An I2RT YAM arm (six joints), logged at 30 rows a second.
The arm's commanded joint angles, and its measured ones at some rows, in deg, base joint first. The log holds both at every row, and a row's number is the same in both.
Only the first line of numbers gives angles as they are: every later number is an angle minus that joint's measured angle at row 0.
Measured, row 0:
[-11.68, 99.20, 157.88, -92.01, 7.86, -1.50]
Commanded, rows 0 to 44:
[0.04, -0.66, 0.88, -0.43, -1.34, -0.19]
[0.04, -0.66, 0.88, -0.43, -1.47, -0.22]
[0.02, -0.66, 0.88, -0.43, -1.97, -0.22]
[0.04, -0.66, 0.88, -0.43, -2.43, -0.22]
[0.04, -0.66, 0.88, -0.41, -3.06, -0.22]
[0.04, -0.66, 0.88, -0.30, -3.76, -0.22]
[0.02, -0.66, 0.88, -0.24, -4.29, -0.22]
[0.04, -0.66, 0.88, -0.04, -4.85, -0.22]
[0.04, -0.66, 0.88, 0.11, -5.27, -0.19]
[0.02, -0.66, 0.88, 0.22, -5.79, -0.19]
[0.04, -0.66, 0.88, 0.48, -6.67, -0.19]
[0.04, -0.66, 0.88, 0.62, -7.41, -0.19]
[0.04, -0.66, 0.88, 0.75, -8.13, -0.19]
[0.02, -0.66, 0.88, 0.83, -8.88, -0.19]
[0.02, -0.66, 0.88, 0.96, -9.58, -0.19]
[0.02, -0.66, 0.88, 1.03, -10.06, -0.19]
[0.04, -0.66, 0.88, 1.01, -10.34, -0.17]
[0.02, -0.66, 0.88, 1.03, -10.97, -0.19]
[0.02, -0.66, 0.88, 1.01, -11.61, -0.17]
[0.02, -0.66, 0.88, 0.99, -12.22, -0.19]
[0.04, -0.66, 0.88, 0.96, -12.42, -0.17]
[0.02, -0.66, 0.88, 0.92, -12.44, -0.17]
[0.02, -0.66, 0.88, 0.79, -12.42, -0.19]
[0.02, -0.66, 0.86, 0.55, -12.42, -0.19]
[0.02, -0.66, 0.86, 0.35, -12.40, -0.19]
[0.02, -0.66, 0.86, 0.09, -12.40, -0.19]
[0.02, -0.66, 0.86, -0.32, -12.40, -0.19]
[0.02, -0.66, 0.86, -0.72, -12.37, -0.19]
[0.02, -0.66, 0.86, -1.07, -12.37, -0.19]
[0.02, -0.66, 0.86, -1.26, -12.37, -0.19]
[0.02, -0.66, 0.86, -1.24, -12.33, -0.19]
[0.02, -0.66, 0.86, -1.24, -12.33, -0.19]
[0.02, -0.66, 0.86, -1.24, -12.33, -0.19]
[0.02, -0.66, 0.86, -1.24, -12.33, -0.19]
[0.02, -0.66, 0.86, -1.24, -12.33, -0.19]
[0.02, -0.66, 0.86, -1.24, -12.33, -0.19]
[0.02, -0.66, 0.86, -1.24, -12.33, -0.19]
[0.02, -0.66, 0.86, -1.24, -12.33, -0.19]
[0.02, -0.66, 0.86, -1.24, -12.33, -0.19]
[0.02, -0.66, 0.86, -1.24, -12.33, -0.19]
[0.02, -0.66, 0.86, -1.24, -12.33, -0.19]
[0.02, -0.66, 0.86, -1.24, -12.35, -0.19]
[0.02, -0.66, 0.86, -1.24, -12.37, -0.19]
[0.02, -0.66, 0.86, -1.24, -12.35, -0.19]
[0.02, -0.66, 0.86, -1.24, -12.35, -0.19]
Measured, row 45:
[0.00, 0.00, 0.00, -0.04, -11.30, -0.02]
